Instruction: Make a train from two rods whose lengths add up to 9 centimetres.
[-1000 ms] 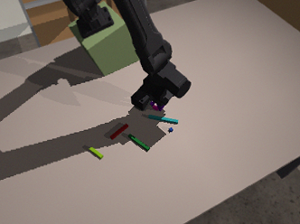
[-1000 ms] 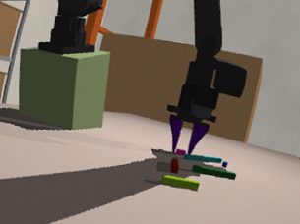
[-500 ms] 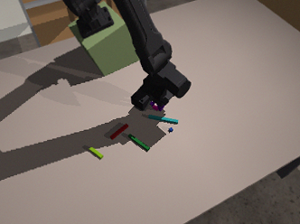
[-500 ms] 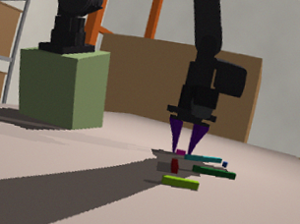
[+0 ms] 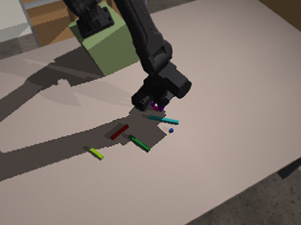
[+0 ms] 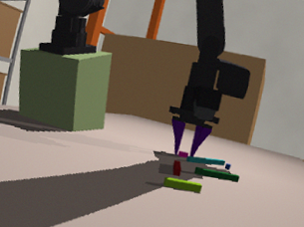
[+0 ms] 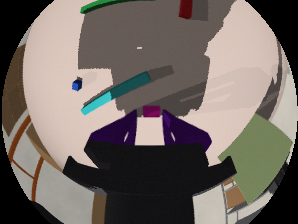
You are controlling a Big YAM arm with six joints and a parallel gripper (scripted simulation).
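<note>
Right now my hand is 10 mm to the left of the magenta rod. Also, from my hand: turquoise rod 50 mm ahead; blue rod 100 mm ahead, 10 mm to the left; green rod 110 mm to the right, 110 mm ahead.
</note>
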